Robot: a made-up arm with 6 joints.
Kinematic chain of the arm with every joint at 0, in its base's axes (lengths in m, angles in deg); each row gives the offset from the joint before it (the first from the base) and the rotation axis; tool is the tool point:
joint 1: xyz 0 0 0.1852 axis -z
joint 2: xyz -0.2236 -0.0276 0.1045 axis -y
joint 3: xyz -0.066 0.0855 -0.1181 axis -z
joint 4: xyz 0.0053 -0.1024 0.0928 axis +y
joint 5: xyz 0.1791 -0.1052 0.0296 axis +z
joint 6: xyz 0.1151 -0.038 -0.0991 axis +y
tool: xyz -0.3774 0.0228 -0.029
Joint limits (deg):
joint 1: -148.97..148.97
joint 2: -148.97..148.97
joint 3: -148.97..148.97
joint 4: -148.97..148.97
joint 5: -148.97..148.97
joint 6: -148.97..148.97
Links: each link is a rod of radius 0.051 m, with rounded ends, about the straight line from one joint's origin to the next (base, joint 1, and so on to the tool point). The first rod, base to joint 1, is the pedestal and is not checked.
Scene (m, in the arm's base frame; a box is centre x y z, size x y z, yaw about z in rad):
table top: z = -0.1
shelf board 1: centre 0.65 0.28 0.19 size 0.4 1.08 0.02 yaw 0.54
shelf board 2: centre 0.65 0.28 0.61 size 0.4 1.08 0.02 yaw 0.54
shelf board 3: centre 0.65 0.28 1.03 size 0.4 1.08 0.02 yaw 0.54
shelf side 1: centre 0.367 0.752 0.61 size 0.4 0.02 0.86 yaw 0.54
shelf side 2: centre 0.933 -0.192 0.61 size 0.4 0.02 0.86 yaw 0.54
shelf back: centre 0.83 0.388 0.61 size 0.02 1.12 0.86 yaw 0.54
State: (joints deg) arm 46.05 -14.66 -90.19 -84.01 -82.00 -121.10
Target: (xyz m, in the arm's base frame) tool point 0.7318 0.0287 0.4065
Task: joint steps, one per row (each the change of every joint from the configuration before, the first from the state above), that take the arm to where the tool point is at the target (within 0.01 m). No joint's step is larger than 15 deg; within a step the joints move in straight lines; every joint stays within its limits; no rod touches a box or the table.
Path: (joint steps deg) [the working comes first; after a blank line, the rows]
Joints at the target: 89.87 -12.86 -123.85 -69.17 -66.09 -131.58
Straight joint move there: clear.

1: 14.61 0.60 -11.22 4.95 5.30 -3.49
2: 14.61 0.60 -11.22 4.94 5.31 -3.50
3: 14.60 0.60 -11.22 4.95 5.30 -3.49

